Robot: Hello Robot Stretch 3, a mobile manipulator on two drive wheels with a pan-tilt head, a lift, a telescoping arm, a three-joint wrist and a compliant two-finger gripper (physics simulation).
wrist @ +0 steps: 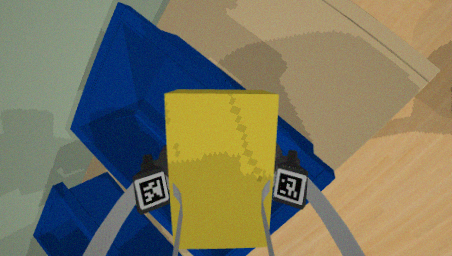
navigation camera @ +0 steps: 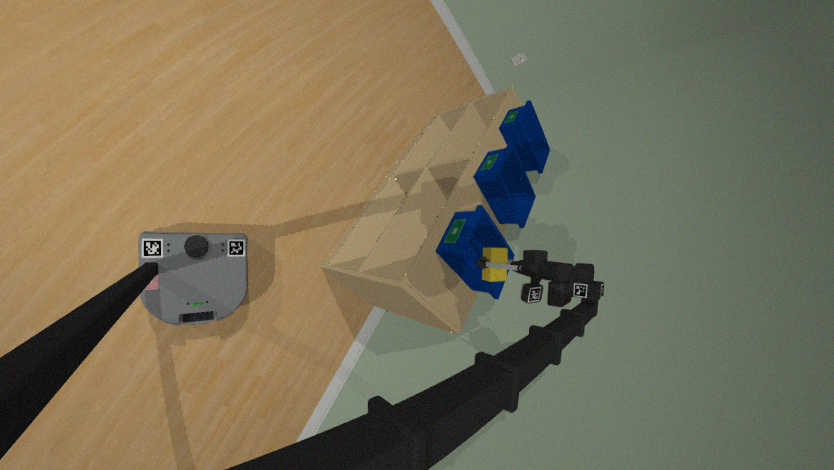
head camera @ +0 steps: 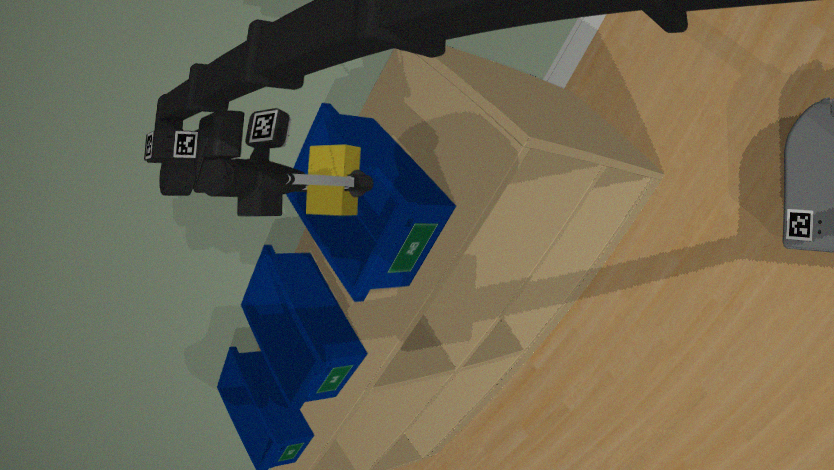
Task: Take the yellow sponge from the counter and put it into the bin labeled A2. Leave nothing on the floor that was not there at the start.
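Places are measured from the robot's base along level axes (x back, y right, z up), in metres.
Where they show: gripper, fingertip midpoint: (wrist: 221, 157) (navigation camera: 488, 261) (head camera: 344, 184); robot's base, origin of the base link: (navigation camera: 196, 245).
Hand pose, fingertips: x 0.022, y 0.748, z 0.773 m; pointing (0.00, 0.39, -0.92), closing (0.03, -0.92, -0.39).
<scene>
Things, the pixels of their centre, and the offset from my fingertips.
- yellow sponge, body centre: (wrist: 220, 165) (head camera: 333, 180) (navigation camera: 494, 264) dz +0.029, dx +0.005, dy -0.011 m
- largest-looking blue bin, body centre: (wrist: 192, 136) (head camera: 363, 196) (navigation camera: 477, 253) dz -0.103, dx -0.015, dy +0.085 m
- green label, body centre: (head camera: 412, 248) (navigation camera: 455, 230) dz -0.120, dx -0.096, dy -0.025 m
- middle blue bin, body centre: (head camera: 299, 328) (wrist: 111, 252) (navigation camera: 506, 187) dz -0.103, dx -0.292, dy +0.296 m
- far blue bin, body centre: (head camera: 262, 411) (navigation camera: 525, 139) dz -0.103, dx -0.568, dy +0.508 m
The yellow sponge (head camera: 331, 158) (navigation camera: 494, 274) (wrist: 220, 125) is held upright between the fingers of my gripper (head camera: 351, 182) (navigation camera: 484, 263) (wrist: 221, 157), which is shut on it. Both fingertips press its sides in the wrist view. The sponge is seen above the nearest and largest-looking blue bin (head camera: 344, 251) (navigation camera: 466, 262) (wrist: 145, 65) and hides part of it; its height above the rim is hard to tell. This bin has a green label (head camera: 412, 248) (navigation camera: 455, 231), whose first letter looks like A; the digit is too blurred to read surely.
A middle blue bin (head camera: 315, 303) (navigation camera: 507, 195) and a far blue bin (head camera: 256, 408) (navigation camera: 528, 140) stand in a row with it on the tan shelf unit (head camera: 466, 169) (navigation camera: 402, 303). My arm (head camera: 326, 43) (navigation camera: 455, 402) reaches along the green wall. My base (head camera: 817, 169) (navigation camera: 195, 280) stands on the wooden floor.
</scene>
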